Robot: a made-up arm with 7 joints. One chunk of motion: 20 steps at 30 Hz.
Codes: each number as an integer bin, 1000 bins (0 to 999) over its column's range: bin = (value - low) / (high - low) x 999, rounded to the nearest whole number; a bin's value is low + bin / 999 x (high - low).
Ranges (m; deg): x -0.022..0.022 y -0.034..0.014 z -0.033..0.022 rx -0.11..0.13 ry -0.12..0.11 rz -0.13..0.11
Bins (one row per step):
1: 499 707 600 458 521 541
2: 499 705 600 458 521 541
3: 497 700 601 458 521 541
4: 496 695 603 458 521 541
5: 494 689 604 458 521 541
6: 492 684 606 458 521 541
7: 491 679 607 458 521 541
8: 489 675 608 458 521 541
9: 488 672 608 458 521 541
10: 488 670 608 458 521 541
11: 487 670 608 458 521 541
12: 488 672 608 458 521 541
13: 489 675 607 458 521 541
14: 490 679 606 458 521 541
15: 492 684 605 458 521 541
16: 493 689 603 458 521 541
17: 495 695 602 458 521 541
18: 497 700 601 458 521 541
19: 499 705 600 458 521 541
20: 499 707 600 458 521 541
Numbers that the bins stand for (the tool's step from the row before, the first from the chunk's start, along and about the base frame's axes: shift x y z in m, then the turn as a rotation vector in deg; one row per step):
1: -0.00002 -0.00003 0.00003 0.000 0.000 0.000
2: -0.00002 -0.00013 0.00003 0.000 0.000 0.000
3: -0.00011 -0.00037 0.00009 0.000 0.000 0.000
4: -0.00015 -0.00061 0.00020 0.000 0.000 0.000
5: -0.00024 -0.00089 0.00025 0.000 0.000 0.000
6: -0.00033 -0.00114 0.00036 0.000 0.000 0.000
7: -0.00037 -0.00138 0.00042 0.000 0.000 0.000
8: -0.00046 -0.00157 0.00047 0.000 0.000 0.000
9: -0.00051 -0.00171 0.00047 0.000 0.000 0.000
10: -0.00051 -0.00181 0.00047 0.000 0.000 0.000
11: -0.00055 -0.00181 0.00047 0.000 0.000 0.000
12: -0.00051 -0.00171 0.00047 0.000 0.000 0.000
13: -0.00046 -0.00157 0.00042 0.000 0.000 0.000
14: -0.00042 -0.00138 0.00036 0.000 0.000 0.000
15: -0.00033 -0.00114 0.00031 0.000 0.000 0.000
16: -0.00029 -0.00089 0.00020 0.000 0.000 0.000
17: -0.00020 -0.00061 0.00014 0.000 0.000 0.000
18: -0.00011 -0.00037 0.00009 0.000 0.000 0.000
19: -0.00002 -0.00013 0.00003 0.000 0.000 0.000
20: -0.00002 -0.00003 0.00003 0.000 0.000 0.000

